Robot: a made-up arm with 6 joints.
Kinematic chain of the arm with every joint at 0, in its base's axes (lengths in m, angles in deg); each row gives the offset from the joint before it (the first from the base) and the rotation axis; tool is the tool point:
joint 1: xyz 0 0 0.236 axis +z
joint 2: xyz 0 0.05 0 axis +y
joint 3: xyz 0 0 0.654 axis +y
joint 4: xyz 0 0 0.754 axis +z
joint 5: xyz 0 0 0 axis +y
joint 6: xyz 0 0 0.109 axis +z
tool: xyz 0 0 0
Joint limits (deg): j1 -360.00..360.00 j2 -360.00..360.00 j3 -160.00..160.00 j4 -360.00..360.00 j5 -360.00..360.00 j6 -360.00..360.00
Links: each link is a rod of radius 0.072 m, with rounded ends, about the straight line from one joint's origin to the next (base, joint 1, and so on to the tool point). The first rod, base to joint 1, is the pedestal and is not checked.
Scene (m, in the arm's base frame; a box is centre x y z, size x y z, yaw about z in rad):
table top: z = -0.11
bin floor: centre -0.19 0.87 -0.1 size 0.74 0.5 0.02 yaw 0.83
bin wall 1: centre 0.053 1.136 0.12 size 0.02 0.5 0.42 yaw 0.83
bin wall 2: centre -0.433 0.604 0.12 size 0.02 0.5 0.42 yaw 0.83
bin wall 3: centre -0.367 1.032 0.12 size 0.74 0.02 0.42 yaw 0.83
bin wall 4: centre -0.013 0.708 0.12 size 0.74 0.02 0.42 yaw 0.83
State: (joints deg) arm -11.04 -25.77 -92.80 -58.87 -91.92 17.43
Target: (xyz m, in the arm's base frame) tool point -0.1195 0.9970 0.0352
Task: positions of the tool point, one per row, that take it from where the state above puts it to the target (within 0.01 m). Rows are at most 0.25 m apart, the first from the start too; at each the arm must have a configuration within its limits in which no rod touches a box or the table.
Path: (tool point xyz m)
1: -0.8369 0.3686 0.6305
2: -0.7505 0.3960 0.8467
3: -0.6166 0.3867 1.0520
4: -0.5976 0.5559 0.9230
5: -0.5189 0.7121 0.7869
6: -0.3890 0.8359 0.6480
7: -0.2225 0.9121 0.5109
8: -0.0380 0.9320 0.3797
9: -0.0580 0.9565 0.2852
10: -0.0750 0.9745 0.1968
11: -0.0941 0.9881 0.1141
12: -0.1195 0.9970 0.0352

